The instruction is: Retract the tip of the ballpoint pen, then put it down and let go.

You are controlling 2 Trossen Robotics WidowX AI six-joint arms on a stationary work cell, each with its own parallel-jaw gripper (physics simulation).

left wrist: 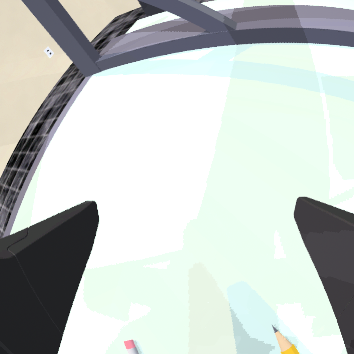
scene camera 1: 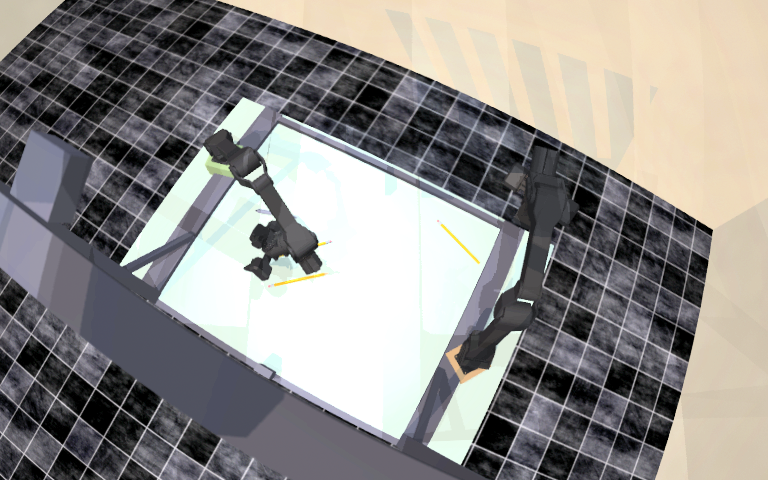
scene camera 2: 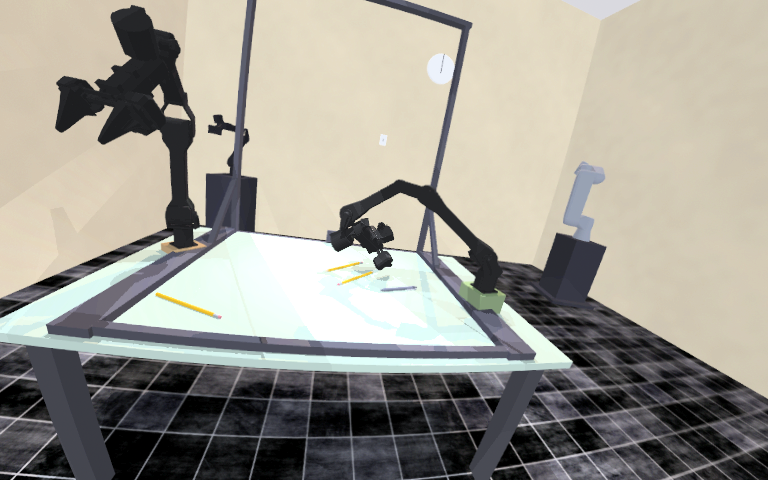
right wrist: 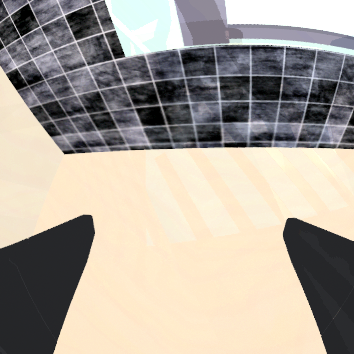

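Pixels of known places: left gripper, fingertip midpoint: (left wrist: 200,210) (scene camera 1: 249,257); right gripper, fingertip midpoint: (scene camera 2: 78,136) (right wrist: 192,228); left arm's base, link origin: (scene camera 1: 223,155) (scene camera 2: 483,288); right arm's base, link origin: (scene camera 1: 468,360) (scene camera 2: 183,244).
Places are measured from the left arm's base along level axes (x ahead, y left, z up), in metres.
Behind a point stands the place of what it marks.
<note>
The ballpoint pen, slim and grey-blue, lies flat on the table. In scene camera 1 the pen (scene camera 1: 263,211) @(z -0.053, x 0.188, y -0.132 m) is partly hidden by the left arm; in scene camera 2 the pen (scene camera 2: 398,288) @(z -0.056, x 0.234, y -0.122 m) lies right of two pencils. Whether its tip is out is too small to tell. It does not show in the left wrist view. My left gripper (scene camera 2: 386,246) @(z -0.016, x 0.211, y -0.296 m) (left wrist: 200,210) @(z -0.016, x 0.211, y -0.296 m) is open and empty, above the table near those pencils and a little off the pen. My right gripper (scene camera 2: 82,134) @(z 0.279, x 0.946, y -0.013 m) (right wrist: 192,228) @(z 0.279, x 0.946, y -0.013 m) is open and empty, raised high, far from the pen.
Yellow pencils (scene camera 1: 297,280) (scene camera 2: 355,277) @(z -0.057, x 0.355, y -0.207 m) (left wrist: 287,345) @(z -0.058, x 0.278, y -0.256 m) lie near the left gripper, one partly under the arm in scene camera 1. Another pencil (scene camera 1: 458,241) @(z -0.058, x 0.799, y -0.056 m) (scene camera 2: 188,305) @(z -0.059, x 0.796, y -0.051 m) lies far off. Dark frame rails (scene camera 2: 294,343) @(z -0.045, x 0.572, y 0.118 m) border the table, with uprights (scene camera 2: 451,107) @(z 0.617, x -0.050, y -0.476 m) behind.
</note>
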